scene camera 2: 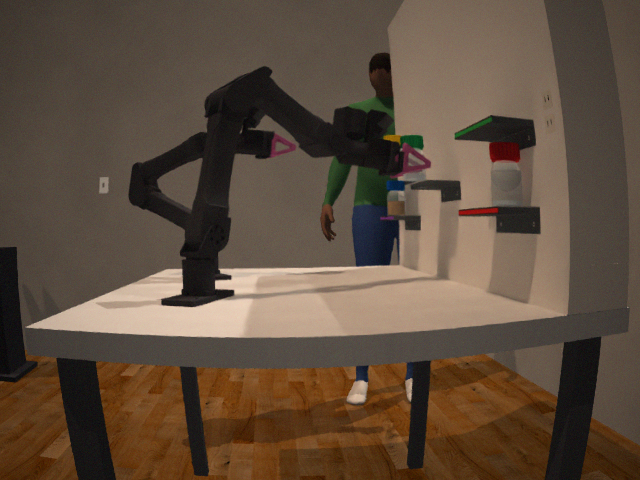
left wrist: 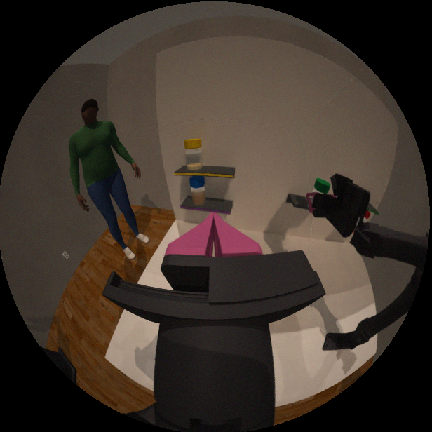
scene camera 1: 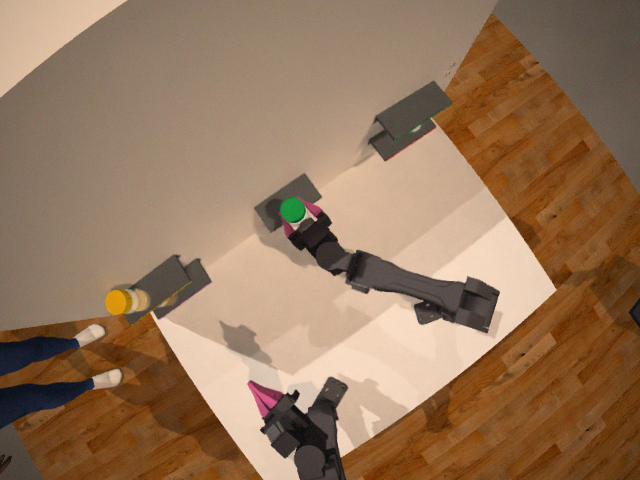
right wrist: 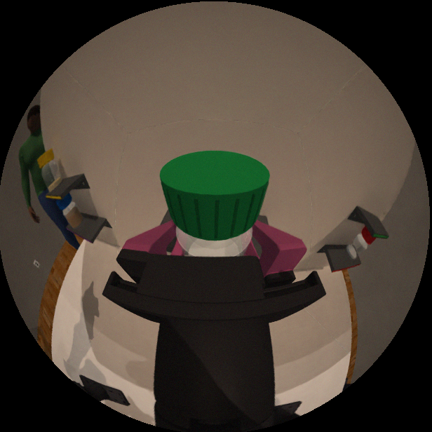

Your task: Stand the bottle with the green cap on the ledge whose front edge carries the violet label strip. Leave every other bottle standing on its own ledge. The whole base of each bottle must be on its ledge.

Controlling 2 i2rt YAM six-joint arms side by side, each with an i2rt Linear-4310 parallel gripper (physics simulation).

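Frame: origin at the left arm's base, x ahead, y right, z down, level; millimetres.
Seen in the pictures: left gripper, fingertip midpoint: (scene camera 2: 295, 147) (scene camera 1: 248, 381); right gripper, fingertip midpoint: (scene camera 2: 426, 166); left arm's base, link origin: (scene camera 1: 323, 406); right arm's base, link origin: (scene camera 2: 199, 299).
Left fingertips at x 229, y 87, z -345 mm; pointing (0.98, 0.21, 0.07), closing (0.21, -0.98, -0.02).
Observation:
Pixels of each thing's top centre, then the offset from my left fingertips to it.
- green-capped bottle, top centre: (scene camera 1: 293, 208) (scene camera 2: 412, 136) dx +103, dy +376, dz +10 mm
- blue-capped bottle, top centre: (scene camera 2: 395, 181) dx +330, dy +9, dz +83 mm
- yellow-strip ledge, top centre: (scene camera 1: 151, 290) dx +319, dy +38, dz +48 mm
- yellow-capped bottle, top centre: (scene camera 1: 115, 302) (scene camera 2: 392, 136) dx +330, dy +4, dz -57 mm
- red-capped bottle, top centre: (scene camera 2: 504, 144) dx -37, dy +794, dz +83 mm
- green-strip ledge, top centre: (scene camera 2: 491, 126) (scene camera 1: 415, 108) dx -27, dy +759, dz +48 mm
The green-capped bottle (scene camera 1: 293, 210) (scene camera 2: 412, 142) (left wrist: 322, 185) (right wrist: 215, 200) is upright in my right gripper (scene camera 1: 290, 207) (scene camera 2: 413, 162) (right wrist: 213, 217), which is shut on it. It is at the middle ledge (scene camera 1: 305, 187) (scene camera 2: 450, 189) (left wrist: 295, 200); whether its base touches is hidden. The ledge with the violet strip (scene camera 1: 200, 276) (scene camera 2: 413, 223) (left wrist: 221, 204) (right wrist: 93, 229) is the lower one of the left pair in scene camera 1. The blue-capped bottle (scene camera 2: 395, 197) (left wrist: 198, 191) (right wrist: 71, 212) stands on its left part in the left wrist view. My left gripper (scene camera 1: 250, 383) (scene camera 2: 294, 147) (left wrist: 213, 217) is shut and empty, away from the ledges.
The yellow-strip ledge (scene camera 1: 161, 281) (left wrist: 217, 171) (right wrist: 75, 185) overhangs the violet one and bears a yellow-capped bottle (scene camera 1: 135, 299) (left wrist: 193, 156) (right wrist: 49, 170). A red-capped bottle (scene camera 2: 505, 178) (right wrist: 361, 242) stands on the red-strip ledge (scene camera 1: 383, 147) (scene camera 2: 518, 221), below the green-strip ledge (scene camera 1: 413, 109) (scene camera 2: 498, 129).

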